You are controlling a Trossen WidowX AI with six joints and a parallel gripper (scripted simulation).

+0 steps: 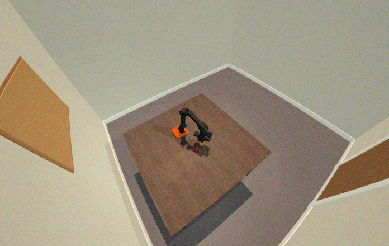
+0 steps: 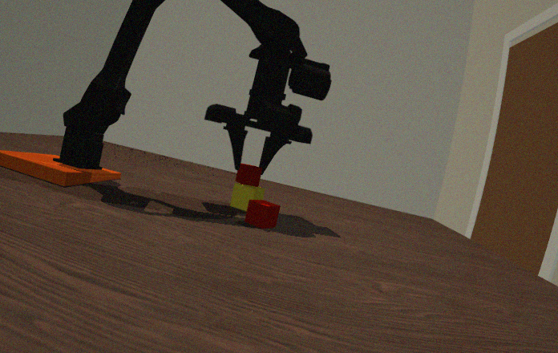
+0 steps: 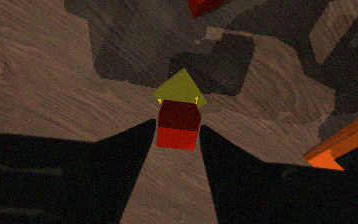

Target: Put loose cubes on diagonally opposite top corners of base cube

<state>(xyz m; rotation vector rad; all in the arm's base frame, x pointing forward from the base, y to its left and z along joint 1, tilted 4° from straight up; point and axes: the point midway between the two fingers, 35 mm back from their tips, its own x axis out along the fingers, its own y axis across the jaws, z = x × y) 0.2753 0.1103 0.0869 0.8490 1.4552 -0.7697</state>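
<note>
Right now the yellow base cube is 40 mm below my gripper tip, 20 mm to the right of it and 10 mm ahead of it.
</note>
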